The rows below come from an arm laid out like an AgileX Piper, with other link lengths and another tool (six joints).
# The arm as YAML. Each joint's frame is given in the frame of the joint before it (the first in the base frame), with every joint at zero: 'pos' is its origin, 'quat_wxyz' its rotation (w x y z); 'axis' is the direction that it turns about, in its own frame. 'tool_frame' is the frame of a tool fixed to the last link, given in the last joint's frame.
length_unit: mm
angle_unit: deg
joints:
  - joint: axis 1
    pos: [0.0, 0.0, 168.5]
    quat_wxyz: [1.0, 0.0, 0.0, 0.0]
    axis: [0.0, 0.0, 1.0]
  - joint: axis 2
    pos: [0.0, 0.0, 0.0]
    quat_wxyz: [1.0, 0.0, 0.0, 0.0]
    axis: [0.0, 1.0, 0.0]
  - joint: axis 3
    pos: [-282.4, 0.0, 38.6]
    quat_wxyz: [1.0, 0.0, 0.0, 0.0]
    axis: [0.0, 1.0, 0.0]
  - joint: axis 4
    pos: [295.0, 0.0, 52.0]
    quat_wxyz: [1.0, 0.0, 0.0, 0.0]
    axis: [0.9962, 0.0, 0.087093]
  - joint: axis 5
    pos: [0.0, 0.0, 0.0]
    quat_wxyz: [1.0, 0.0, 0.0, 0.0]
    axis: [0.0, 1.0, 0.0]
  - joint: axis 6
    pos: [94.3, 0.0, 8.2]
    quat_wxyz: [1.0, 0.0, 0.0, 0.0]
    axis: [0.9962, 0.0, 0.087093]
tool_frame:
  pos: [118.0, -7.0, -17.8]
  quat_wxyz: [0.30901, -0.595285, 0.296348, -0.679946]
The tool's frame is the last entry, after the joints.
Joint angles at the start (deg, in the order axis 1, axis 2, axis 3, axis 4, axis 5, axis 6):
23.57 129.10 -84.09 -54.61 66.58 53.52
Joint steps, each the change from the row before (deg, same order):
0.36 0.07 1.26 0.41 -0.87 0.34
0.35 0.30 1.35 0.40 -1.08 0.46
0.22 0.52 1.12 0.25 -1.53 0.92
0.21 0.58 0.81 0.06 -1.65 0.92
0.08 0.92 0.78 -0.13 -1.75 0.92
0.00 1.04 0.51 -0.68 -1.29 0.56
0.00 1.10 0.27 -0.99 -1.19 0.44
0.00 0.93 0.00 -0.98 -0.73 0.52
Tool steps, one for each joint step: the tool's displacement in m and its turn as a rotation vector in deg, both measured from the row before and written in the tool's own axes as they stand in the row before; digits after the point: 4 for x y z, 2 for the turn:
-0.0095 0.0013 0.0014 0.18 -0.72 -0.72
-0.0114 0.0013 0.0029 0.15 -0.83 -0.81
-0.0114 -0.0008 0.0043 0.49 -0.87 -0.29
-0.0099 -0.0025 0.0040 0.78 -0.73 -0.15
-0.0108 -0.0020 0.0064 0.61 -0.73 -0.36
-0.0077 -0.0014 0.0069 0.38 -0.18 -0.85
-0.0060 -0.0023 0.0067 0.50 0.10 -1.01
-0.0035 -0.0023 0.0051 0.36 0.31 -0.64

